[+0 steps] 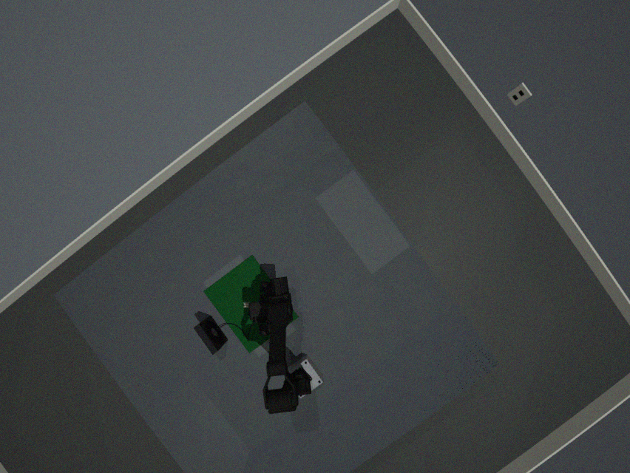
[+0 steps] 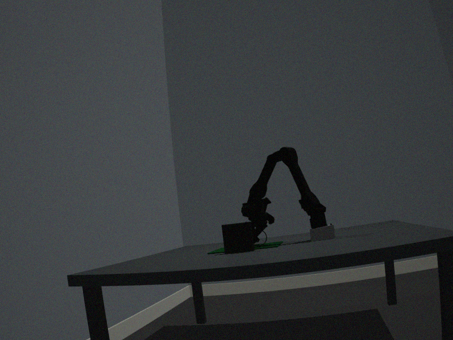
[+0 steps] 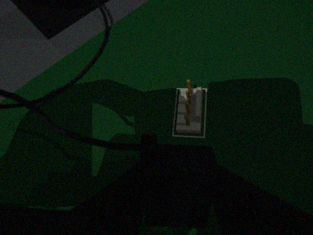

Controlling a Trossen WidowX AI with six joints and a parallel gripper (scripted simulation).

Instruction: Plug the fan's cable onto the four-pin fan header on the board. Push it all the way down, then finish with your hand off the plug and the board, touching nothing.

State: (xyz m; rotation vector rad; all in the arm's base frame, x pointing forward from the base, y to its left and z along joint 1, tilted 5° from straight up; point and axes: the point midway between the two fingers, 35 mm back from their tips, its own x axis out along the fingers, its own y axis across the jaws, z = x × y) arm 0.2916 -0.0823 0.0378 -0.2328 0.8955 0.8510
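My gripper tip is 30 mm short of the green board, 20 mm to the right of it and 50 mm above it. From my gripper tip the other things lie so: dark plug 10 mm behind; black fan 50 mm ahead, 190 mm to the left, 20 mm above.
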